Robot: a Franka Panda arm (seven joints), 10 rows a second.
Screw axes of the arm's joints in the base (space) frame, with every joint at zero. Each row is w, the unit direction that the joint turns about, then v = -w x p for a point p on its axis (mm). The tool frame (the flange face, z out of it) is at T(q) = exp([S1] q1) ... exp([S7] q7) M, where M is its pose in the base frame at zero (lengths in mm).
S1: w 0 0 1 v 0 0 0
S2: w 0 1 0 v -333 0 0
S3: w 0 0 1 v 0 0 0
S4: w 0 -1 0 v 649 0 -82.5
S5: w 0 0 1 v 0 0 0
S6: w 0 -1 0 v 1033 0 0
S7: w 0 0 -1 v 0 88 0
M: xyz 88 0 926 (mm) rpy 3.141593 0 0 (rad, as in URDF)
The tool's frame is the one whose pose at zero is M.
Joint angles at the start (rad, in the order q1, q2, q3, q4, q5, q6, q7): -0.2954 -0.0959 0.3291 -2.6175 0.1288 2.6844 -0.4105
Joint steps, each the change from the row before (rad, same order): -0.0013 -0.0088 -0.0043 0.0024 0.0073 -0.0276 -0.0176; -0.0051 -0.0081 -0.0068 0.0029 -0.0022 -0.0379 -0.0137; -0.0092 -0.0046 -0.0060 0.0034 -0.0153 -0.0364 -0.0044; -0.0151 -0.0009 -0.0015 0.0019 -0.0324 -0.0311 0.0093; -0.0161 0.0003 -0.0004 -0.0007 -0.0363 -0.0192 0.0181; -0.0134 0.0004 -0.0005 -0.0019 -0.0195 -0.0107 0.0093; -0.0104 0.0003 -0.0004 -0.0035 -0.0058 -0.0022 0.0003; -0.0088 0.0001 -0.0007 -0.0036 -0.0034 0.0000 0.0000; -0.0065 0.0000 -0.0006 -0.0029 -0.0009 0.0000 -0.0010
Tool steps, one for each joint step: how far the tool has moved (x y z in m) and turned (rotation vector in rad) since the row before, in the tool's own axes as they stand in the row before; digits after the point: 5 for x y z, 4 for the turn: -0.00175 0.00186 -0.00215 0.0079 -0.0143 -0.0063; -0.00350 0.00371 -0.00132 0.0083 -0.0253 -0.0045; -0.00401 0.00479 -0.00025 0.0035 -0.0291 -0.0029; -0.00465 0.00516 0.00141 -0.0050 -0.0332 -0.0015; -0.00465 0.00534 0.00196 -0.0110 -0.0271 0.0046; -0.00396 0.00468 0.00185 -0.0053 -0.0167 0.0073; -0.00322 0.00368 0.00171 -0.0008 -0.0071 0.0064; -0.00282 0.00325 0.00148 -0.0004 -0.0044 0.0068; -0.00218 0.00240 0.00116 0.0007 -0.0030 0.0054
